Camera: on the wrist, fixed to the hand. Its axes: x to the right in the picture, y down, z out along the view.
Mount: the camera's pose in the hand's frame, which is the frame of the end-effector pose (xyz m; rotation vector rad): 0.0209 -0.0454 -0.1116 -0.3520 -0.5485 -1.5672
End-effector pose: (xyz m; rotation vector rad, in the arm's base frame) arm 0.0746 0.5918 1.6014 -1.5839 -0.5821 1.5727
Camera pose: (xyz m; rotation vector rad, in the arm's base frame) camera 0.1950 0.6093 1.6133 -0.3960 -1.8556 0.5865
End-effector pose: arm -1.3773 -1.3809 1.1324 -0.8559 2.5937 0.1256
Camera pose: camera -1.4047 -1.4523 1.2278 -2.2537 0.8985 0.2820
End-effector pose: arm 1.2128 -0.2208 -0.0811 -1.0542 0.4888 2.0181
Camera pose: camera 1.2984 -0.2541 -0.1618 -0.5951 -0.8175 0.8233
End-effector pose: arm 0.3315 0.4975 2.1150 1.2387 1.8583 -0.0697
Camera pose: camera 0.2241 0.5432 2.1514 -0.6295 1.7613 -0.7801
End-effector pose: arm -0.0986 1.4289 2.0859 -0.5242 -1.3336 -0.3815
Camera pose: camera -0.0285 1.3293 2.0962 0.2994 -2.0279 -1.8693
